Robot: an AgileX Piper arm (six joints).
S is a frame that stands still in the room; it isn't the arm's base.
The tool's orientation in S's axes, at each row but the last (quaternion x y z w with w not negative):
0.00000 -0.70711 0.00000 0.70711
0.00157 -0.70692 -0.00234 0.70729
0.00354 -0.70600 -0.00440 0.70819
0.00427 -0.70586 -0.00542 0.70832
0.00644 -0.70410 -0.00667 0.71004
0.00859 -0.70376 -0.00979 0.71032
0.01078 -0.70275 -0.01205 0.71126
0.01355 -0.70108 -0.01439 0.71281
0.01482 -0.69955 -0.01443 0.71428
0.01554 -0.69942 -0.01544 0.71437
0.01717 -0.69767 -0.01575 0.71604
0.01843 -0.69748 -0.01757 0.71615
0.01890 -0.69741 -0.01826 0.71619
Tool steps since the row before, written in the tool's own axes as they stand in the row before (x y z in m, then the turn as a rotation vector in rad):
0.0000 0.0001 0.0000 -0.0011 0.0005 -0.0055
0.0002 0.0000 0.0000 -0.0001 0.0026 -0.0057
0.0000 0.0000 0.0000 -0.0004 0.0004 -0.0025
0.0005 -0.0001 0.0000 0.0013 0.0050 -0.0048
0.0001 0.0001 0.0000 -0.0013 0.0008 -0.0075
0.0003 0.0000 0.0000 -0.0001 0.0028 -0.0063
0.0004 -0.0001 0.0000 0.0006 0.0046 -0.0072
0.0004 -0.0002 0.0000 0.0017 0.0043 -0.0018
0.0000 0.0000 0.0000 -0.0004 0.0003 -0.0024
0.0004 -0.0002 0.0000 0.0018 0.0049 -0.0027
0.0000 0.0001 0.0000 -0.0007 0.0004 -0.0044
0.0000 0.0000 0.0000 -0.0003 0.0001 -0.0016
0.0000 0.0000 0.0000 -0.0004 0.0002 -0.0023
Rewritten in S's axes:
0.0000 0.0001 0.0000 0.0055 0.0005 -0.0011
0.0000 0.0000 0.0002 0.0057 0.0026 -0.0001
0.0000 0.0000 0.0000 0.0025 0.0004 -0.0004
0.0000 -0.0001 0.0005 0.0048 0.0050 0.0014
0.0000 0.0001 0.0001 0.0075 0.0008 -0.0013
0.0000 0.0000 0.0003 0.0063 0.0028 -0.0001
0.0000 -0.0001 0.0004 0.0072 0.0046 0.0007
0.0000 -0.0002 0.0004 0.0018 0.0042 0.0018
0.0000 0.0000 0.0000 0.0024 0.0003 -0.0004
0.0000 -0.0002 0.0004 0.0027 0.0048 0.0020
0.0000 0.0001 0.0000 0.0044 0.0004 -0.0008
0.0000 0.0000 0.0000 0.0016 0.0001 -0.0003
0.0000 0.0000 0.0000 0.0023 0.0002 -0.0004

